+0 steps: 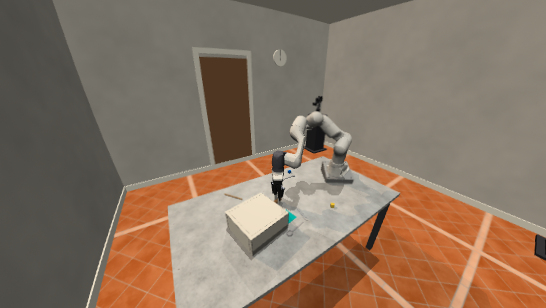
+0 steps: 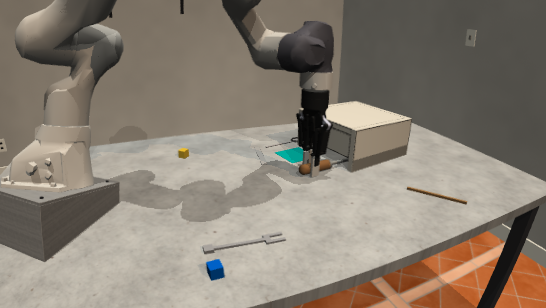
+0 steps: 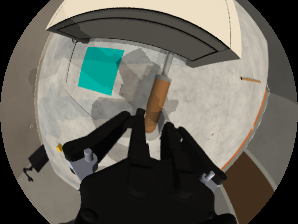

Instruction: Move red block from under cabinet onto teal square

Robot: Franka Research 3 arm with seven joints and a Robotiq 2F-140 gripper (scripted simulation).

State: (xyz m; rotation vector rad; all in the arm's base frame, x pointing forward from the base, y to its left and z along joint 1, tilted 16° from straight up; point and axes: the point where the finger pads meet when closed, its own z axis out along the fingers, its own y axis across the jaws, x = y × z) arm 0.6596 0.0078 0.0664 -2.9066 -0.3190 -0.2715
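The teal square lies 16 cm to the left of my hand, 4 cm below it and 2 cm ahead of it. From my hand the other things lie so: thin brown stick 28 cm ahead, 25 cm to the right, 3 cm below; hook tool 14 cm ahead, 7 cm to the left, 2 cm below; red block 22 cm ahead, 16 cm to the left, 2 cm below.
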